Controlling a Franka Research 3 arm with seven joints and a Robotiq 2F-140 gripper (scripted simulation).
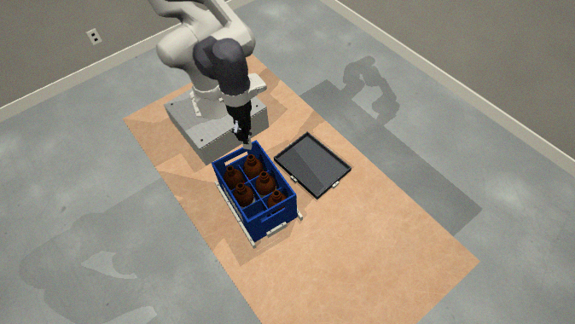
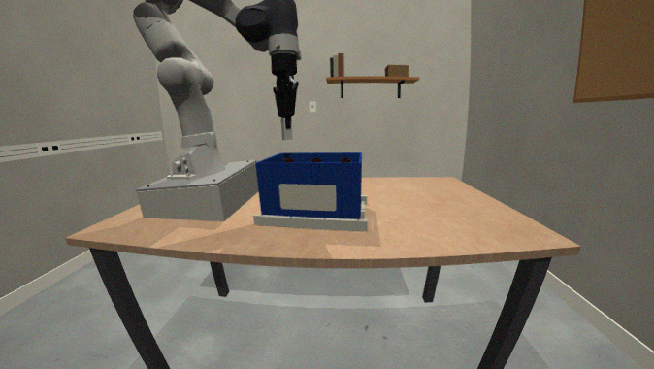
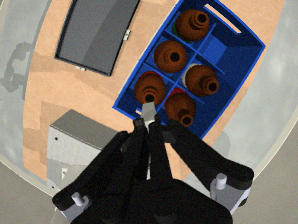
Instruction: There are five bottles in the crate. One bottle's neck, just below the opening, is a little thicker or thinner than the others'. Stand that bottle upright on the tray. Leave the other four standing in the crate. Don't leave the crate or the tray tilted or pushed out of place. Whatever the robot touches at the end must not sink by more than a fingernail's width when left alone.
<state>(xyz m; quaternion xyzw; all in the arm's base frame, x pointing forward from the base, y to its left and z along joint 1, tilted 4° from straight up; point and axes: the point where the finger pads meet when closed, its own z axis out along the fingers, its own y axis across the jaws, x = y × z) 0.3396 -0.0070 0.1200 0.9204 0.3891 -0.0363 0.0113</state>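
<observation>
The bottle is 80 mm to the right of my hand and 170 mm below it. The rest, counted from my hand: blue crate: 90 mm ahead, 40 mm to the right, 170 mm below; dark grey tray: 60 mm ahead, 230 mm to the left, 240 mm below.
</observation>
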